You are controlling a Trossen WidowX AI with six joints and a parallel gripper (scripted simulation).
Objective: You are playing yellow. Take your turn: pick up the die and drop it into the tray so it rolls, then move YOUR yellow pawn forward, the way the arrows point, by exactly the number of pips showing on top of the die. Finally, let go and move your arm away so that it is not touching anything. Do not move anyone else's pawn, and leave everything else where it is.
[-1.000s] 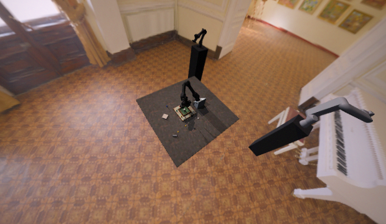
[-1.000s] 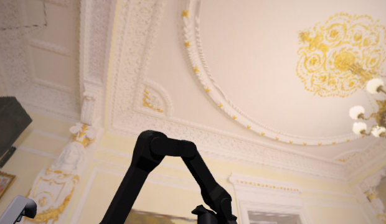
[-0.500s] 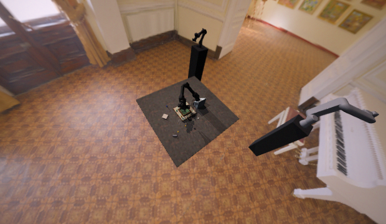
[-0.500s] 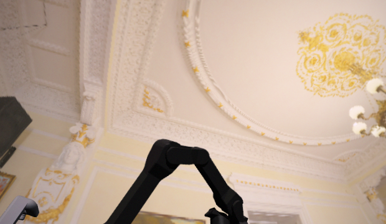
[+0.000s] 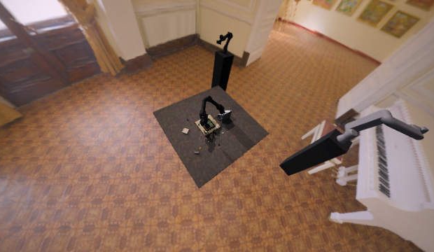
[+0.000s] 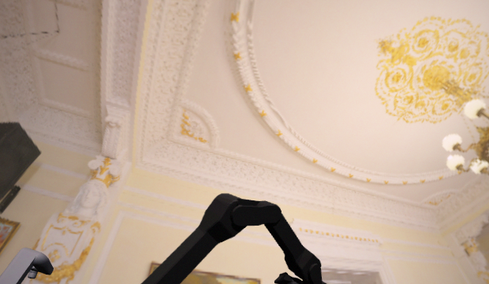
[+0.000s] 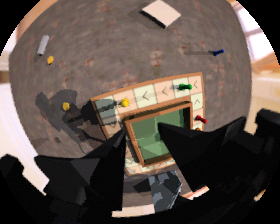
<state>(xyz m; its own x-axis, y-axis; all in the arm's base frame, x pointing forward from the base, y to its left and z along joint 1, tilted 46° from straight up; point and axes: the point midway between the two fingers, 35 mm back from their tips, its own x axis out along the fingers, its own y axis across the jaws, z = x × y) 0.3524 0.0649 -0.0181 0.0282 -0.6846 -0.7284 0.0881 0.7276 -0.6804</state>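
Now: gripper tip 70 mm above the yellow pawn, 30 mm short of it and 20 mm to the right of it. From my gripper tip the other things lie so: white die 80 mm behind, 70 mm below, 60 mm to the right; then green tray 90 mm below, 80 mm behind, 50 mm to the right; then green pawn 120 mm to the right, 70 mm below, 30 mm ahead.
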